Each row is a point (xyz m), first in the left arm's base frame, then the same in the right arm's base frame.
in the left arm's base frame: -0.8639 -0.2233 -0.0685
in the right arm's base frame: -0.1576 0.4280 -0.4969
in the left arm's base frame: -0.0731 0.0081 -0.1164
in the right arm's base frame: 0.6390 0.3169 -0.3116
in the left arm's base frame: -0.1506 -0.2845 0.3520
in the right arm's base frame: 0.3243 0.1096 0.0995
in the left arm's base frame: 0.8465 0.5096 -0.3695
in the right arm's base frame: 1.7135 0.3879 -0.2721
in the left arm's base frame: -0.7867 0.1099 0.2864
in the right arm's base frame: -0.0531 0.7225 -0.1158
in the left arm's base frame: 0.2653 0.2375 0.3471
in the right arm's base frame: 0.8995 0.4178 0.2397
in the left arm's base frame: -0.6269 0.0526 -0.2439
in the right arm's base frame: 0.2089 0.5734 -0.5839
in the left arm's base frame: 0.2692 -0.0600 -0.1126
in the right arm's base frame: 0.9090 0.1167 -0.2176
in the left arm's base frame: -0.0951 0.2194 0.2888
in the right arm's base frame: 0.5938 0.5433 0.0834
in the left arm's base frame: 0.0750 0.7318 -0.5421
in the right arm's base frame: 1.1777 0.8919 -0.6373
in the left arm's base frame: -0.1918 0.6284 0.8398
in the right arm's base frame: 0.5233 0.9891 0.6092
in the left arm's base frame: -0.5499 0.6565 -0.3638
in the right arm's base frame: 0.5531 1.0863 -0.6427
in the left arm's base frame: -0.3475 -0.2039 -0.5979
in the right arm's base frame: 0.4462 0.2050 -0.8615
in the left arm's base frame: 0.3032 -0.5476 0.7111
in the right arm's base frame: 0.5151 -0.2920 0.5538
